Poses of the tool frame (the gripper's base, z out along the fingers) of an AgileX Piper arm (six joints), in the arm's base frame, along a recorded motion.
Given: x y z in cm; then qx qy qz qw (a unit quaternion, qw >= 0).
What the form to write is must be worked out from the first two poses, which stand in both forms.
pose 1, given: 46.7 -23.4 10.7 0.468 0.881 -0.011 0.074
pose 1, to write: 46.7 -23.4 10.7 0.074 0.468 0.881 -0.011
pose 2, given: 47.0 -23.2 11.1 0.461 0.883 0.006 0.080
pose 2, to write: 47.0 -23.2 11.1 0.080 0.461 0.883 0.006
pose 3, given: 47.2 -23.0 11.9 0.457 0.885 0.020 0.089
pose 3, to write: 47.2 -23.0 11.9 0.089 0.457 0.885 0.020
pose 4, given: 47.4 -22.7 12.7 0.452 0.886 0.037 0.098
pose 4, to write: 47.4 -22.7 12.7 0.098 0.452 0.886 0.037
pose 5, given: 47.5 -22.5 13.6 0.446 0.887 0.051 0.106
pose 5, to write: 47.5 -22.5 13.6 0.106 0.446 0.887 0.051
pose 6, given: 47.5 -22.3 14.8 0.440 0.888 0.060 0.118
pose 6, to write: 47.5 -22.3 14.8 0.118 0.440 0.888 0.060
